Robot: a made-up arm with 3 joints.
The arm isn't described. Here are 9 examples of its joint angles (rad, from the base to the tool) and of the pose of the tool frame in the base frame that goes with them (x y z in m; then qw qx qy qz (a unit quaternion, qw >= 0)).
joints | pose
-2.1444 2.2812 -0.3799 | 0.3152 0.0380 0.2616 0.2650 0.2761 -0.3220 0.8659
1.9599 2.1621 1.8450 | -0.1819 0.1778 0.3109 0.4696 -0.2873 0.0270 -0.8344
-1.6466 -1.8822 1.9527 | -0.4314 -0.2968 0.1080 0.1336 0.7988 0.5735 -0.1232
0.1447 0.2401 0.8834 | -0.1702 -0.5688 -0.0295 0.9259 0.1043 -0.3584 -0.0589
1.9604 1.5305 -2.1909 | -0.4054 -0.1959 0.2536 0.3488 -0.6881 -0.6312 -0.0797
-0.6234 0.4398 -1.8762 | 0.1565 -0.5726 0.0719 0.7906 0.0688 0.5721 0.2070
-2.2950 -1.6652 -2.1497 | -0.3483 -0.2113 -0.0165 0.6712 0.4486 -0.0488 -0.5882
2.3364 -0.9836 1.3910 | 0.2297 -0.5900 0.1002 0.7848 0.1363 0.4013 0.4521
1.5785 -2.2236 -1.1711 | 0.2890 0.0493 0.1898 0.0863 -0.8780 0.4346 0.1814
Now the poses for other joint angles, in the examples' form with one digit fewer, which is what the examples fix.
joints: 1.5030 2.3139 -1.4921
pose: -0.310 0.035 0.133 0.029 0.916 0.401 -0.005
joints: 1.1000 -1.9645 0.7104
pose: 0.294 -0.171 0.492 0.545 -0.514 0.107 0.654
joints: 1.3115 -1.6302 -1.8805
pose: 0.393 -0.199 0.218 0.017 0.699 -0.686 0.204
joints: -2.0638 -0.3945 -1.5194
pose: -0.159 -0.574 0.127 0.945 0.043 -0.264 -0.191
